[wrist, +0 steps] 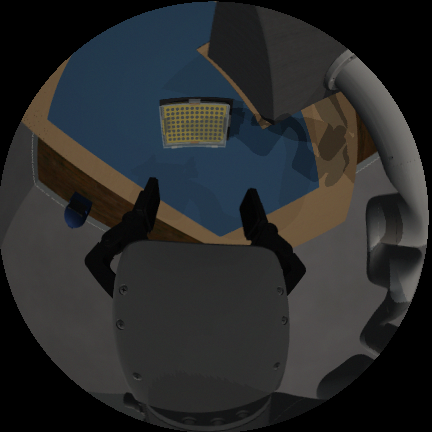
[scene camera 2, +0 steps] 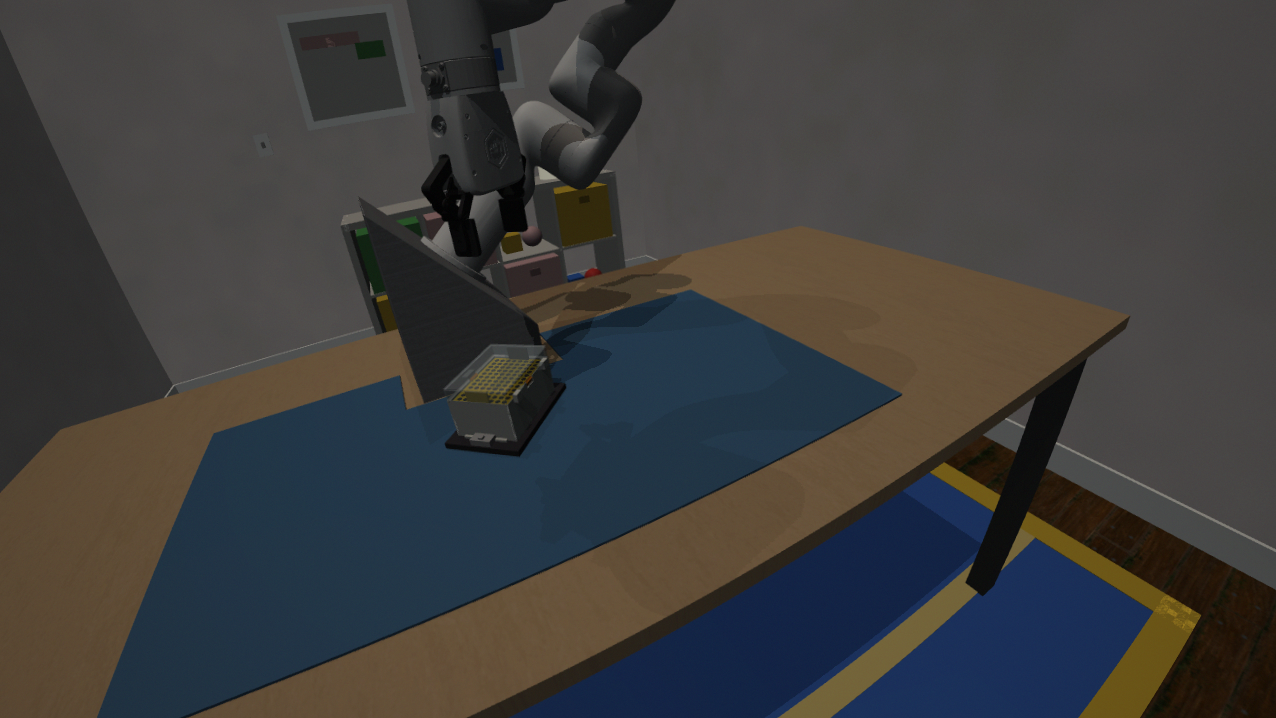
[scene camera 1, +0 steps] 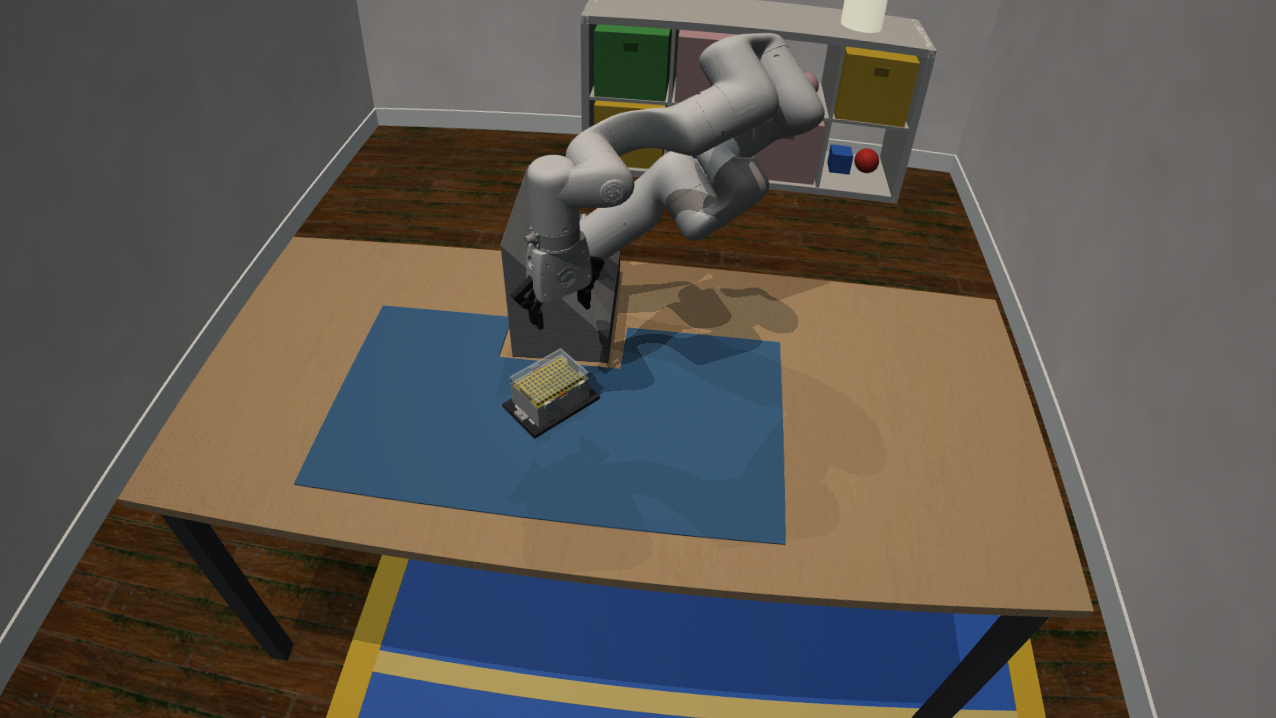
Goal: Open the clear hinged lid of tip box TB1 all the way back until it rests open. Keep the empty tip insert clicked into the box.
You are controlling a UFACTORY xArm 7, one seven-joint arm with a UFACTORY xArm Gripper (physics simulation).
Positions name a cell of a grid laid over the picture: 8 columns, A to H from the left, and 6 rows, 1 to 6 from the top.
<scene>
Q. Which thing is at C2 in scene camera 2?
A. The gripper.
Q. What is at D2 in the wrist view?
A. A clear lid.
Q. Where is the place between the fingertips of the gripper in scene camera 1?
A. D3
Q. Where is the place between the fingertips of the gripper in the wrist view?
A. D3
</scene>
